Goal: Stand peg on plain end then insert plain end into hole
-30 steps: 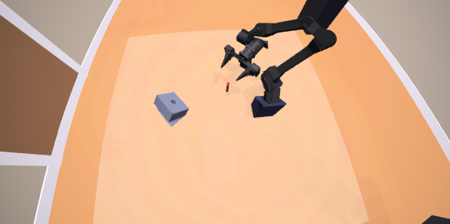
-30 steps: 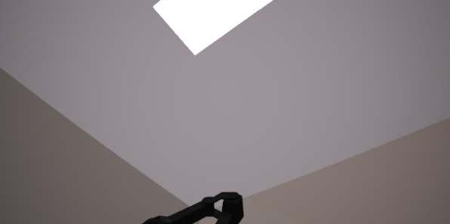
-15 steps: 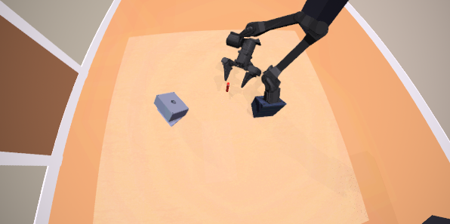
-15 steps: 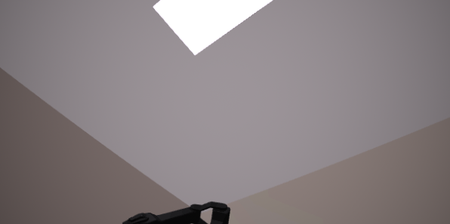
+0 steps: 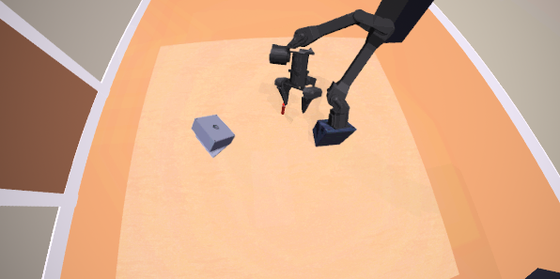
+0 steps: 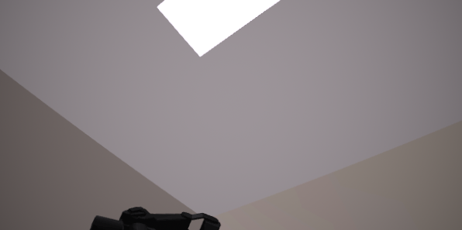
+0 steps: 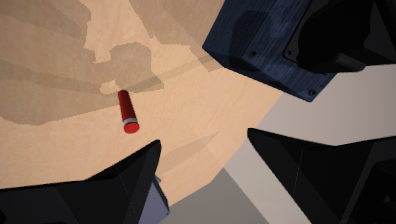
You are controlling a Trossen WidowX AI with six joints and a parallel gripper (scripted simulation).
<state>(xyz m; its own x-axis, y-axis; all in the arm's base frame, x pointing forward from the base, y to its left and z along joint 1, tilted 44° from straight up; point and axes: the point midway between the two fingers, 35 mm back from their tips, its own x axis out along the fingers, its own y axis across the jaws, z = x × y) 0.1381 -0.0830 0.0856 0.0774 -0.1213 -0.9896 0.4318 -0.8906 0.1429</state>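
Right now the red peg is 7 cm below my gripper tip, 5 cm to the right of it and 2 cm ahead of it. From my gripper tip the other things lie so: grey-blue sloped panel 32 cm ahead, 7 cm below.
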